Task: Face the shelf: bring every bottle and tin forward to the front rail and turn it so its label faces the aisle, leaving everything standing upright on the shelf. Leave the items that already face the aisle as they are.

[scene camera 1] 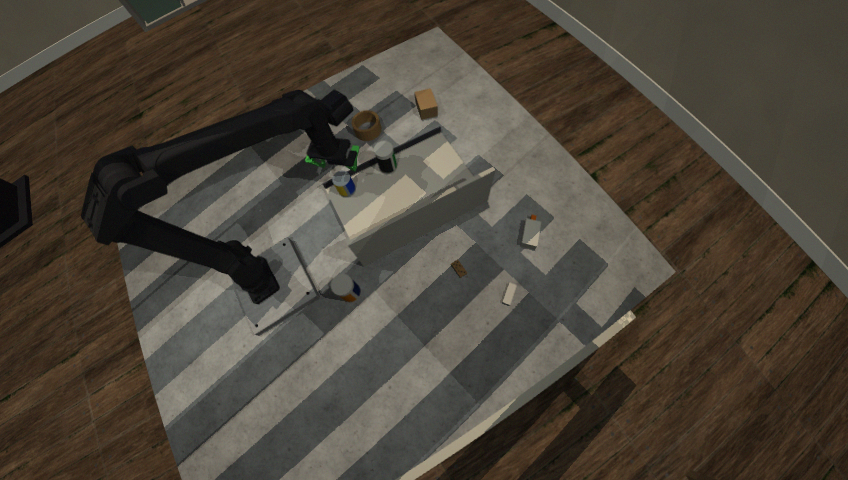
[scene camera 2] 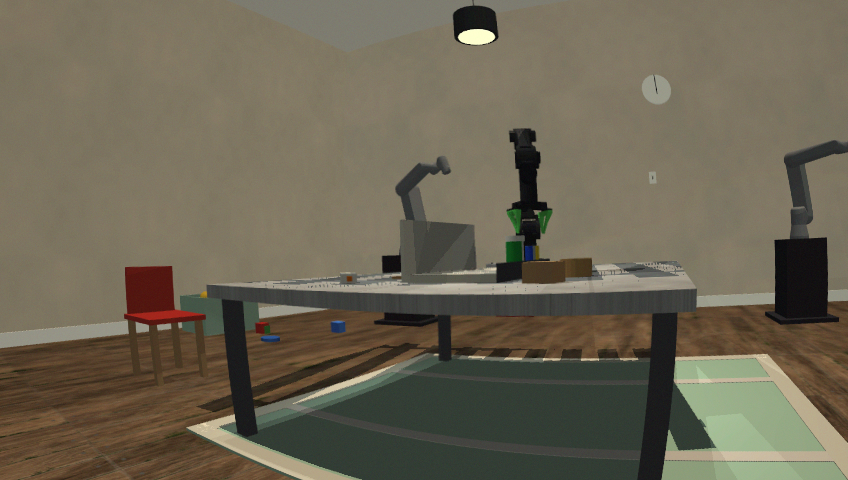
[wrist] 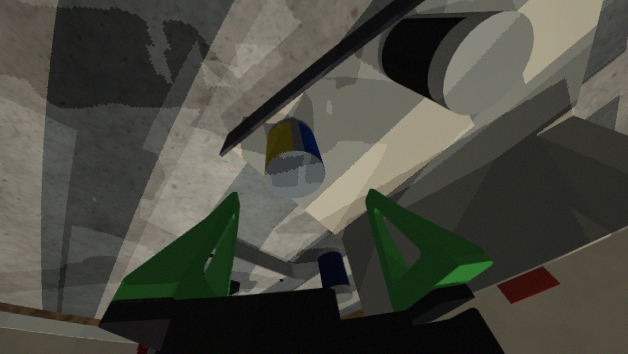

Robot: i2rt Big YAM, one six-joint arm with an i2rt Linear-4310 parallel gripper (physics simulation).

Observation:
My gripper is open, with nothing in its grasp. On the table rest a blue tin and a brown box. Further things: a grey shelf back panel, a black rail and a cream shelf board.
My gripper shows as well in scene camera 2 and in the wrist view.

